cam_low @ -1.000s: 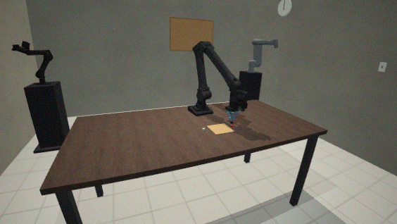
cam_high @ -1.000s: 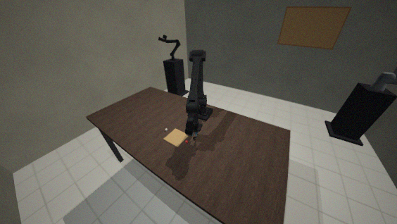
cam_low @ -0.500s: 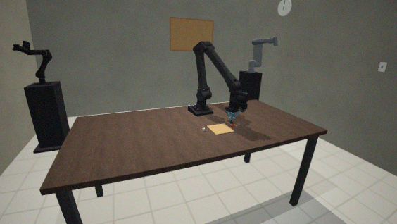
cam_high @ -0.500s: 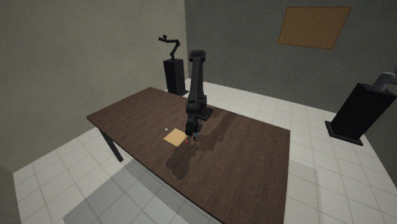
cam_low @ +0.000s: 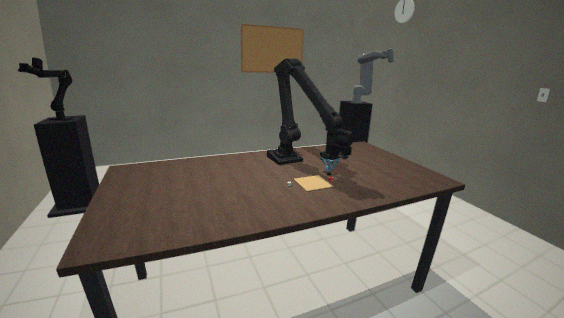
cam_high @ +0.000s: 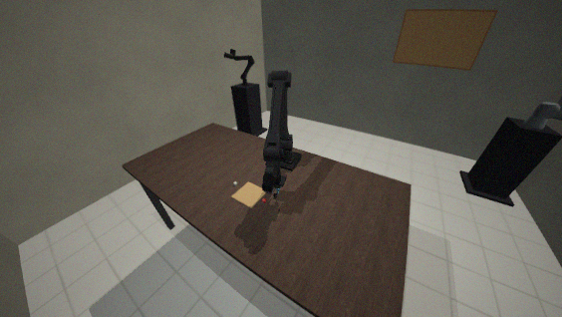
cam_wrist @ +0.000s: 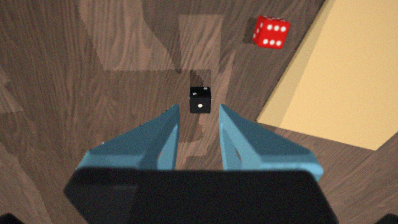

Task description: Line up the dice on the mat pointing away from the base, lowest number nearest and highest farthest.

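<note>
Right now my hand is 30 mm above the black die. Also, from my hand: white die (40 mm ahead, 250 mm to the right, 30 mm below); then red die (60 mm ahead, 30 mm to the right, 30 mm below); then tan mat (60 mm ahead, 130 mm to the right, 30 mm below).
</note>
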